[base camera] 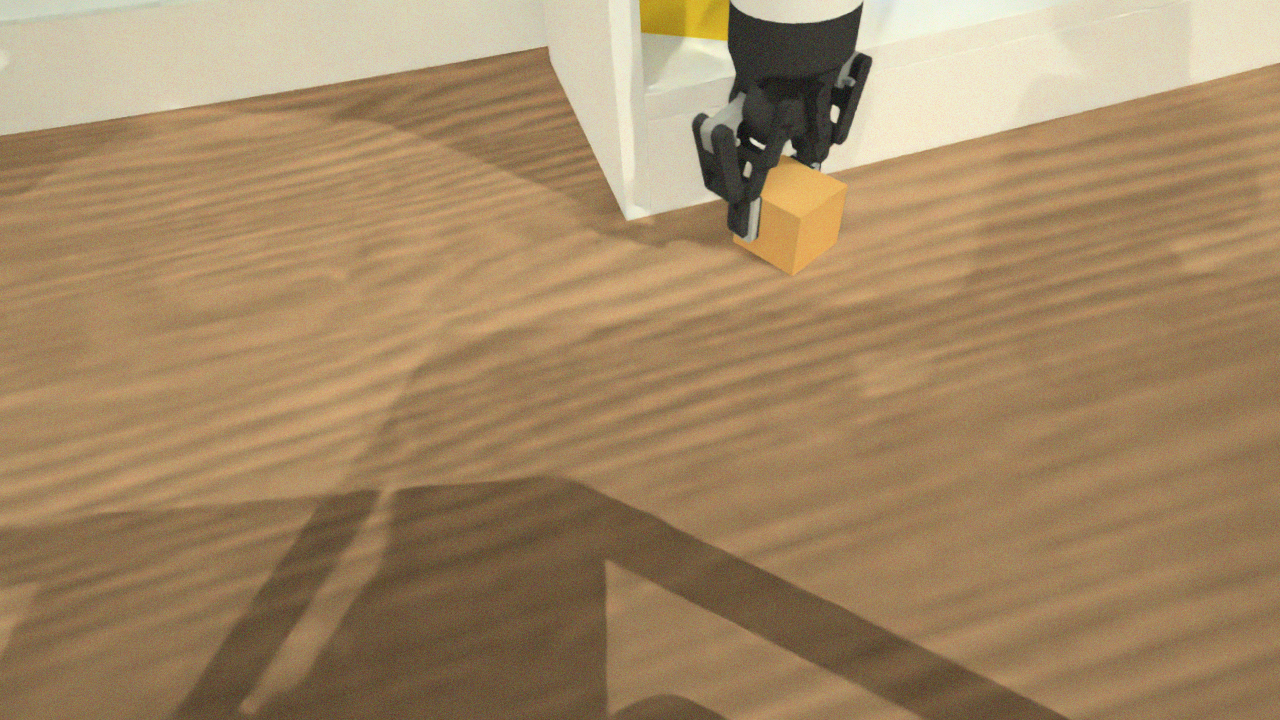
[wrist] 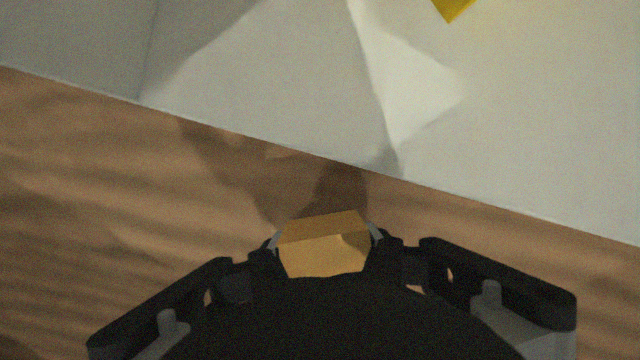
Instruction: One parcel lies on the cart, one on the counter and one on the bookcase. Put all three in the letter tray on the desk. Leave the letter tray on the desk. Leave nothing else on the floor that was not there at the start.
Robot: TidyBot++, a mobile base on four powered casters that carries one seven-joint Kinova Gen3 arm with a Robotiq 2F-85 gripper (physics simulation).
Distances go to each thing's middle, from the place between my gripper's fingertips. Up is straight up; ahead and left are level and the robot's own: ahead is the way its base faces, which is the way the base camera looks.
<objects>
The orange parcel (base camera: 801, 209) lies 10 mm behind my hand, 10 mm to the right of it and 10 mm above it.
</objects>
